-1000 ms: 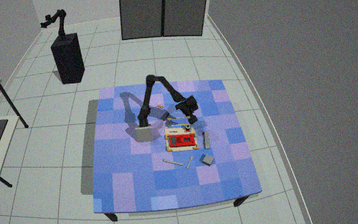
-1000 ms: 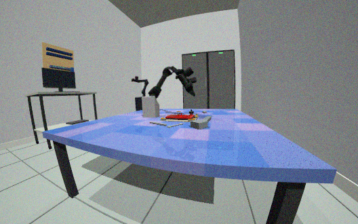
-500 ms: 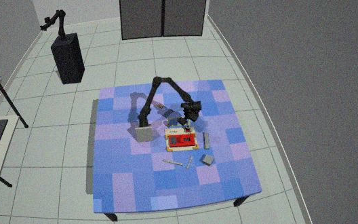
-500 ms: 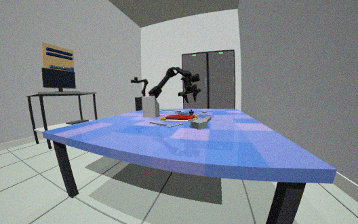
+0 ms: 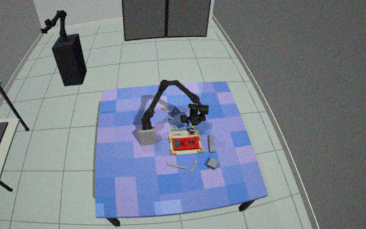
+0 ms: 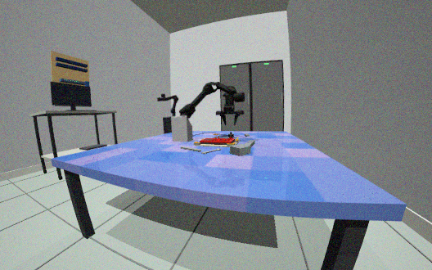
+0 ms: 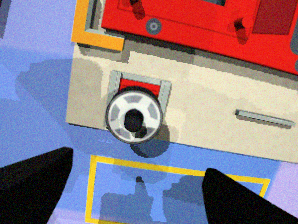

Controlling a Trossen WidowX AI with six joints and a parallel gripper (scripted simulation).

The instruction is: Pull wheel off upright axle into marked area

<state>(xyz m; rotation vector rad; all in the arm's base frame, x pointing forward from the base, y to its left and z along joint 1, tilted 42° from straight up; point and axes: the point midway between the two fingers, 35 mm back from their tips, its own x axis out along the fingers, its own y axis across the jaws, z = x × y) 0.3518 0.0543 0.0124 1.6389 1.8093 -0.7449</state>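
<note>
Right now my gripper tip is 10 mm short of the wheel and 70 mm above it. Also, from my gripper tip: beige base plate: 50 mm behind, 100 mm to the right, 100 mm below.
</note>
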